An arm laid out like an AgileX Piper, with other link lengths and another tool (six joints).
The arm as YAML. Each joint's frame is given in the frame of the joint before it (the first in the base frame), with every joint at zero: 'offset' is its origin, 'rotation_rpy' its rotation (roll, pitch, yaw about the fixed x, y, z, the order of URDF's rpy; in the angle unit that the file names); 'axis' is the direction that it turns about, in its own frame. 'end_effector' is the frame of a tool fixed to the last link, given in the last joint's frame.
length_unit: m
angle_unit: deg
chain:
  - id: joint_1
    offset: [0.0, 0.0, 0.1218]
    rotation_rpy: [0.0, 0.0, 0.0]
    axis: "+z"
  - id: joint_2
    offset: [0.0, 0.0, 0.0]
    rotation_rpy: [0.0, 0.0, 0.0]
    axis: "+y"
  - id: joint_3
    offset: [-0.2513, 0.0, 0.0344]
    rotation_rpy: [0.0, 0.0, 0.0]
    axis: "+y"
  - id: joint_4
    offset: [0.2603, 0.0, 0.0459]
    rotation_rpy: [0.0, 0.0, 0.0]
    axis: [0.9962, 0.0, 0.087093]
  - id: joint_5
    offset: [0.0, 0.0, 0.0]
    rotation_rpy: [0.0, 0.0, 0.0]
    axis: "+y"
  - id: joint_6
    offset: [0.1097, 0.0, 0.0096]
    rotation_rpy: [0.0, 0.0, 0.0]
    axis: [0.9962, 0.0, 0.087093]
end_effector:
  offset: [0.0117, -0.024, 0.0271]
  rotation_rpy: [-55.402, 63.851, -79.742]
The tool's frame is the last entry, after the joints.
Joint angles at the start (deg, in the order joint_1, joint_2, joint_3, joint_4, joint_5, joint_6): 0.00 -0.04 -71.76 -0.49 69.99 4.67
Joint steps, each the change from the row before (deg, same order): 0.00 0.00 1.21 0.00 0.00 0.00; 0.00 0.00 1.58 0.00 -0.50 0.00; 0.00 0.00 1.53 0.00 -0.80 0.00; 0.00 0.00 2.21 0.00 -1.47 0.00; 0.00 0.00 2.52 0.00 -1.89 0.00; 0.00 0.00 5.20 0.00 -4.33 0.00; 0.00 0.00 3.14 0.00 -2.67 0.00; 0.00 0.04 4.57 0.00 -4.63 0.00; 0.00 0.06 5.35 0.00 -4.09 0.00; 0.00 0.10 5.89 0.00 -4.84 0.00
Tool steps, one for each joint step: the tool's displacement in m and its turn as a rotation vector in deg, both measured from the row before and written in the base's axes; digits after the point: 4 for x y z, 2 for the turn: 0.0063 0.0000 -0.0034 0.00 1.21 0.00; 0.0078 0.0000 -0.0036 0.00 1.08 0.00; 0.0073 0.0000 -0.0030 -0.01 0.73 0.00; 0.0103 0.0000 -0.0040 -0.01 0.74 0.00; 0.0115 0.0000 -0.0045 -0.02 0.63 0.01; 0.0230 0.0001 -0.0100 -0.03 0.87 0.02; 0.0135 0.0000 -0.0069 -0.02 0.47 0.01; 0.0188 0.0001 -0.0097 -0.03 -0.02 0.02; 0.0216 0.0001 -0.0161 -0.03 1.32 0.02; 0.0221 0.0001 -0.0193 -0.03 1.15 0.03
